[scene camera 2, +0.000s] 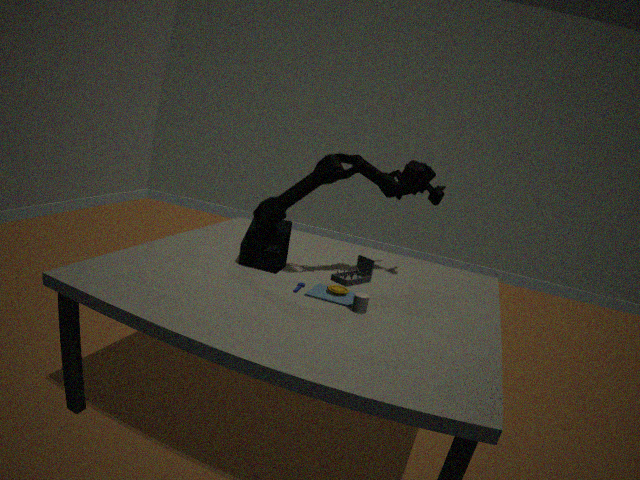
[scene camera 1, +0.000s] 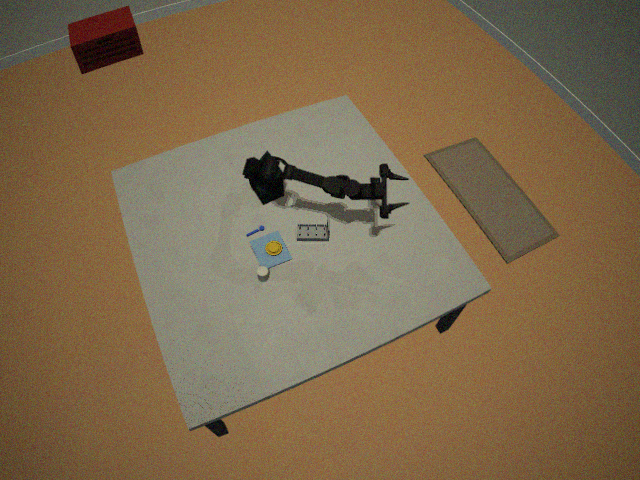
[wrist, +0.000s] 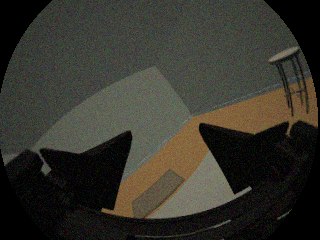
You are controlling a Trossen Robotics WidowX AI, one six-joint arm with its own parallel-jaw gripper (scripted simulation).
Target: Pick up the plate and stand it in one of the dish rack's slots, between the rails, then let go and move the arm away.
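Note:
Nothing is held in the gripper [scene camera 1: 408, 191], which is open and which the wrist view shows as well, the gripper [wrist: 165, 130] being visible there. The scene also has a light blue mat [scene camera 1: 258, 245] and a grey dish rack [scene camera 2: 362, 274]; the rack is out of frame in the wrist view.

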